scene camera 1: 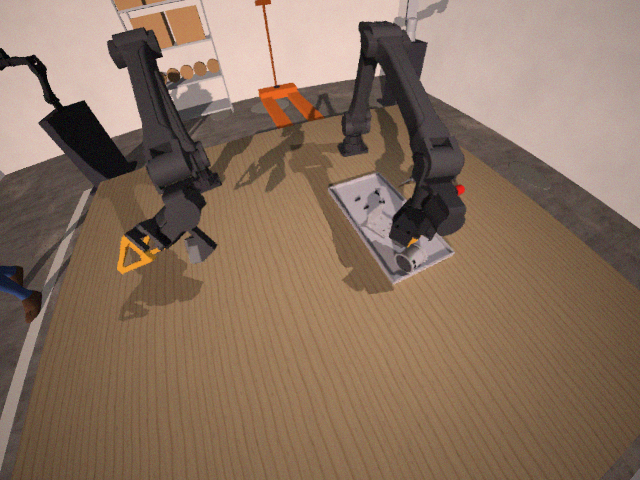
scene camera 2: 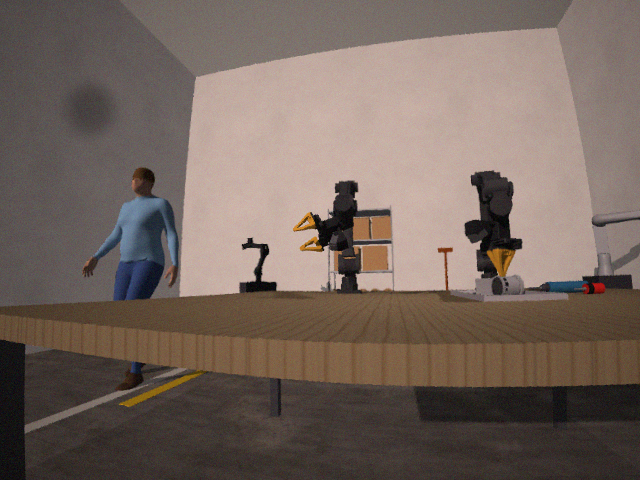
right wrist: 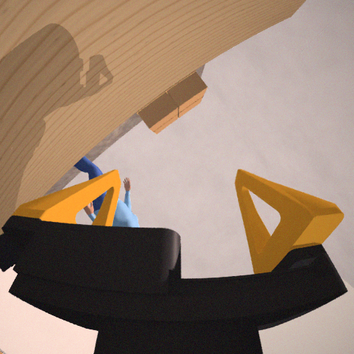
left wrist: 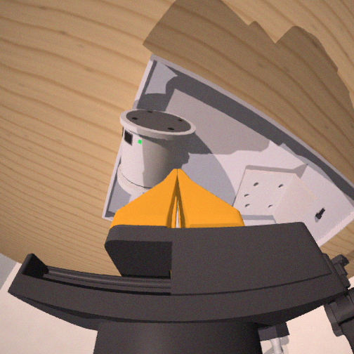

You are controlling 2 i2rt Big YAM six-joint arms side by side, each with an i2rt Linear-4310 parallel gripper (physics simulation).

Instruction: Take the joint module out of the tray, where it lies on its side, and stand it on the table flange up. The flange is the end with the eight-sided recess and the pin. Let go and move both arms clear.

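Places are measured from the left arm's base along level axes (x right, y ahead, z up), in metres.
Pixels of known places: left gripper, between the fingertips: (scene camera 2: 502,276); right gripper, between the fingertips: (scene camera 1: 131,263) (scene camera 2: 296,239); left arm's base, origin of its link: (scene camera 1: 352,150); right arm's base, origin of its link: (scene camera 1: 206,185) (scene camera 2: 349,293).
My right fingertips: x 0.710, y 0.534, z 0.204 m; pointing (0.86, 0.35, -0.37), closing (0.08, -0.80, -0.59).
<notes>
Ahead of a thing's pixels: the offset from my right fingertips to its top centre. "*": to the spot under its first point.
The joint module @(* dx -0.630, dy +0.091, dz -0.143 m) (scene camera 1: 412,259) (scene camera 2: 510,285) (left wrist: 150,157), a pale grey cylinder, lies on its side in the tray @(dx -0.656, dy -0.106, dz -0.188 m) (scene camera 1: 361,235) (scene camera 2: 542,297) (left wrist: 215,115), near the tray's front end in scene camera 1. Its visible end is a dark disc with small holes; the other end is hidden by the left gripper in the left wrist view. My left gripper (scene camera 2: 502,275) (left wrist: 176,175) is shut with its fingertips together, empty, right by the module's body; whether it touches is unclear. My right gripper (scene camera 1: 159,264) (scene camera 2: 298,240) (right wrist: 177,175) is open, empty and raised above the table, far from the tray.
A white block (scene camera 1: 379,222) (left wrist: 272,192) with holes lies in the tray, with small dark parts (left wrist: 320,213) beyond it. A blue and red tool @(* dx -0.923, dy -0.244, dz -0.181 m) (scene camera 2: 566,286) lies beside the tray; its red end @(* dx -0.973, dy -0.131, dz -0.173 m) (scene camera 1: 460,189) shows behind the left arm. A person (scene camera 2: 144,237) stands beyond the table.
</notes>
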